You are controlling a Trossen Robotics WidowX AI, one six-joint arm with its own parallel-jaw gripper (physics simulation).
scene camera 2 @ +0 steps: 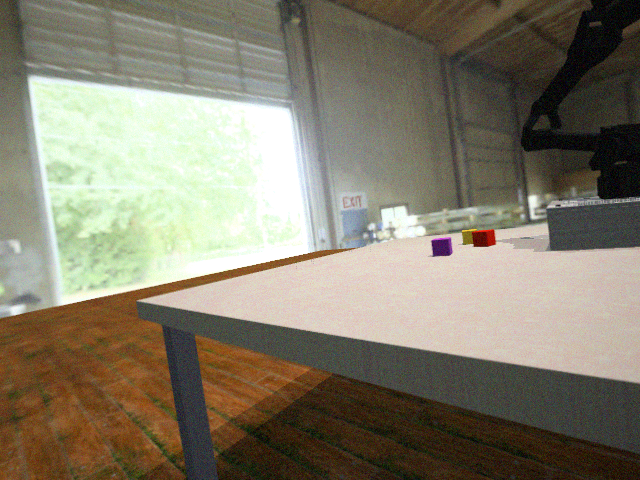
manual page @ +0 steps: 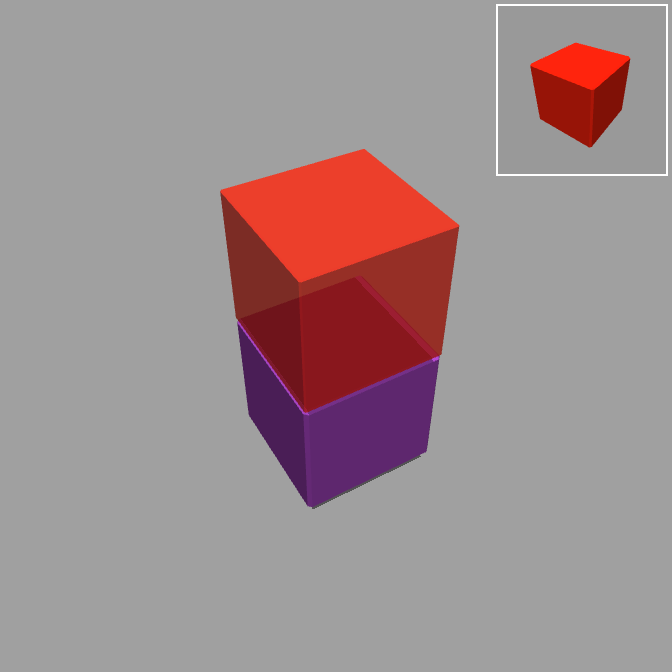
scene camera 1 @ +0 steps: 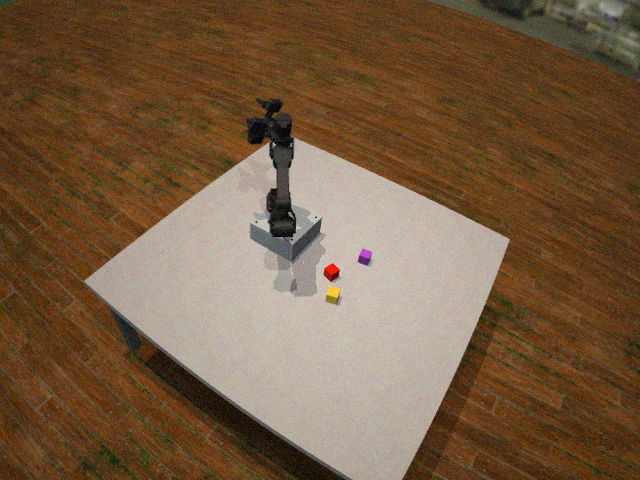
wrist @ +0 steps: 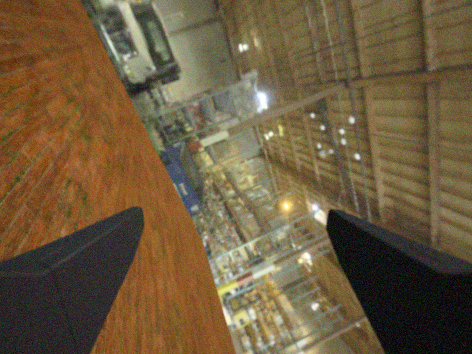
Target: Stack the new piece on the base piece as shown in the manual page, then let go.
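Pixels of known places: gripper, fingertip midpoint: (scene camera 1: 251, 108) (wrist: 237, 217); arm's base at its link origin: (scene camera 2: 622, 196).
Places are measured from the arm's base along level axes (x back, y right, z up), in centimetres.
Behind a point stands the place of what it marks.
A red cube (scene camera 1: 331, 272) {z -4.7, x -28.0, y 7.8 cm} (scene camera 2: 483, 238) {z -6.5, x -27.3, y 3.8 cm} lies on the table, nearest the arm's base. A yellow cube (scene camera 1: 332, 295) {z -4.7, x -33.2, y 17.0 cm} (scene camera 2: 468, 236) {z -6.4, x -32.7, y 13.2 cm} lies close to it, apart from it in scene camera 1 and partly behind it in scene camera 2. A purple cube (scene camera 1: 364, 256) {z -4.7, x -35.2, y -6.4 cm} (scene camera 2: 441, 246) {z -6.4, x -34.5, y -10.1 cm} lies farther off, on the other side of the red one. No cube is stacked on another. My gripper (scene camera 1: 253, 111) {z 38.9, x 19.9, y -9.5 cm} (wrist: 237, 217) {z 38.9, x 19.9, y -9.5 cm} is open and empty, raised high near the table's far corner and facing away from the cubes. The cubes do not show in the wrist view.
The arm stands on a grey box-shaped base (scene camera 1: 270, 242) {z -4.5, x -1.4, y 7.8 cm} (scene camera 2: 589, 227) {z -4.7, x -6.8, y -12.4 cm} on the pale table (scene camera 1: 387, 351) {z -8.8, x -59.2, y 25.2 cm} (scene camera 2: 372, 310) {z -8.8, x -30.7, y -54.9 cm}. The arm's shadow falls on the table beside the red cube. The wrist view shows wooden floor (wrist: 165, 280), shelving and the hall's ceiling.
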